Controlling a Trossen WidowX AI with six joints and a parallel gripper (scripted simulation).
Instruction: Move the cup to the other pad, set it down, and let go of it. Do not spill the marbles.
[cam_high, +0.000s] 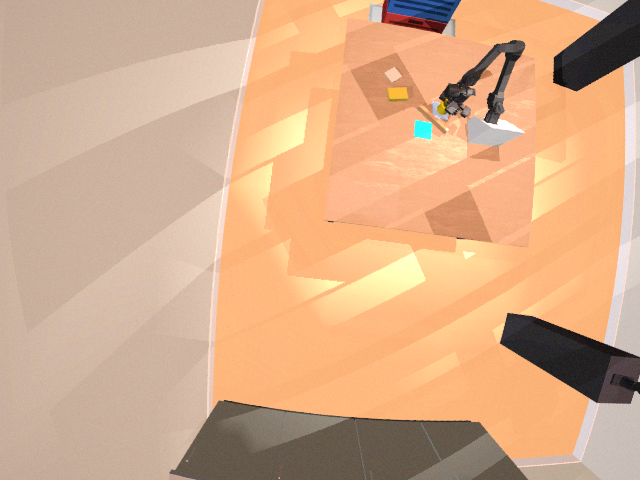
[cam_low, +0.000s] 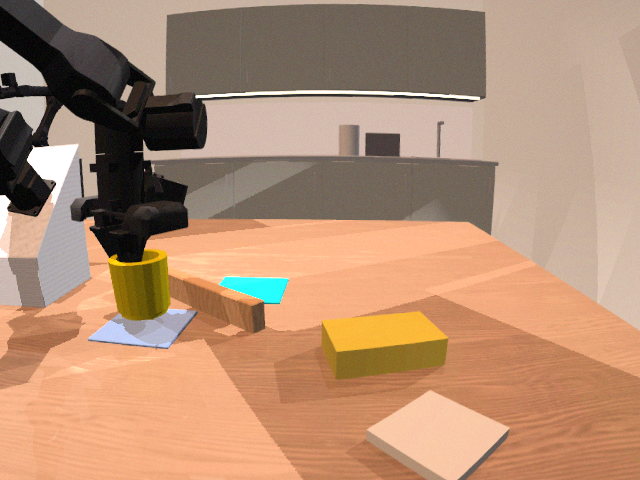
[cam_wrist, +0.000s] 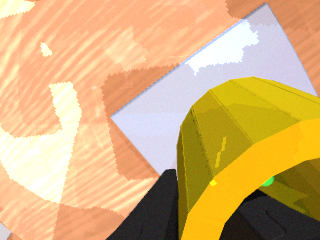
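The cyan pad lies 130 mm to the left of my gripper tip, 120 mm ahead of it and 60 mm below it. Also, from my gripper tip: yellow cup 20 mm to the right, 20 mm ahead; wooden bar 70 mm ahead, 60 mm to the left, 40 mm below; yellow block 300 mm ahead, 50 mm to the right, 30 mm below.
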